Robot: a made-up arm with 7 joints. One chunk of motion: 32 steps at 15 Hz.
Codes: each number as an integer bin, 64 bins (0 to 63) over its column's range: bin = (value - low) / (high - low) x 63, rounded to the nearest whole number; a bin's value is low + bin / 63 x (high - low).
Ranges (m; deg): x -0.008..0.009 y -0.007..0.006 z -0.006..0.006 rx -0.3..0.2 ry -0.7..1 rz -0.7..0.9
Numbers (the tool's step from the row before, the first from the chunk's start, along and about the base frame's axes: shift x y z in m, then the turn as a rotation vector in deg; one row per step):
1: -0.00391 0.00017 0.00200 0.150 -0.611 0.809
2: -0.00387 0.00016 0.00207 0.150 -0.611 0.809
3: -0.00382 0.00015 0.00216 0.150 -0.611 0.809
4: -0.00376 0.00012 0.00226 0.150 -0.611 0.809
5: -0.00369 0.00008 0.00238 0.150 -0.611 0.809
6: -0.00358 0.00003 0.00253 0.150 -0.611 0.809
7: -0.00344 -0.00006 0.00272 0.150 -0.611 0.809
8: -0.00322 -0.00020 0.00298 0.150 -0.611 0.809
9: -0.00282 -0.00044 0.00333 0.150 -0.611 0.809
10: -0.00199 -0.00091 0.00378 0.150 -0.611 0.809
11: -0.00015 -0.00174 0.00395 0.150 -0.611 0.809
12: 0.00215 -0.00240 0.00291 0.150 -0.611 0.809
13: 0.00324 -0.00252 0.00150 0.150 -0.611 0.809
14: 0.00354 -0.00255 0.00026 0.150 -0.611 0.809
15: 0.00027 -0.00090 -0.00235 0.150 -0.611 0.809
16: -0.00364 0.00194 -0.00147 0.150 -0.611 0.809
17: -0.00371 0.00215 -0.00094 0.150 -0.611 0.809
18: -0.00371 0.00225 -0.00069 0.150 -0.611 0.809
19: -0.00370 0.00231 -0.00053 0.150 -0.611 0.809
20: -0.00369 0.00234 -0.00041 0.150 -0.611 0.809
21: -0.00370 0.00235 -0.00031 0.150 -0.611 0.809
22: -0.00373 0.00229 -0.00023 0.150 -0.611 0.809
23: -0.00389 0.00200 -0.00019 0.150 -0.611 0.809
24: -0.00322 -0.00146 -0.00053 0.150 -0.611 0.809
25: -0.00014 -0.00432 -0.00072 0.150 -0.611 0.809
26: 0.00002 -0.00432 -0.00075 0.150 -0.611 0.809
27: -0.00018 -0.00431 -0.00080 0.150 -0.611 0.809
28: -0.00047 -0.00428 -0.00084 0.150 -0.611 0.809
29: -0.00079 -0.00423 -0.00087 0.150 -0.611 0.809
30: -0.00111 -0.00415 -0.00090 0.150 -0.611 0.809
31: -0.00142 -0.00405 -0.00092 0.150 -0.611 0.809
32: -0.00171 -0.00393 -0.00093 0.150 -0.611 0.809
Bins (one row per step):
1: 15 35 42 57 3 59
2: 15 35 42 57 3 59
3: 15 35 43 57 3 59
4: 16 35 43 57 3 59
5: 16 34 44 57 3 59
6: 16 34 45 57 3 59
7: 17 34 46 57 3 59
8: 18 33 47 57 3 59
9: 19 32 49 57 3 59
10: 22 30 51 57 3 59
11: 29 25 52 57 3 59
12: 38 22 47 57 3 59
13: 42 22 39 57 3 59
14: 43 22 33 57 3 59
15: 31 30 19 57 3 59
16: 16 43 24 57 3 59
17: 16 44 27 57 3 59
18: 16 45 28 57 3 59
19: 16 45 29 57 3 59
20: 16 45 29 57 3 59
21: 16 45 30 57 3 59
22: 16 45 30 57 3 59
23: 15 44 31 57 3 59
24: 18 27 29 57 3 59
25: 29 13 28 57 3 59
26: 30 13 28 57 3 59
27: 29 13 27 57 3 59
28: 28 13 27 57 3 59
29: 27 13 27 57 3 59
30: 26 14 27 57 3 59
31: 24 14 27 57 3 59
32: 23 15 27 57 3 59

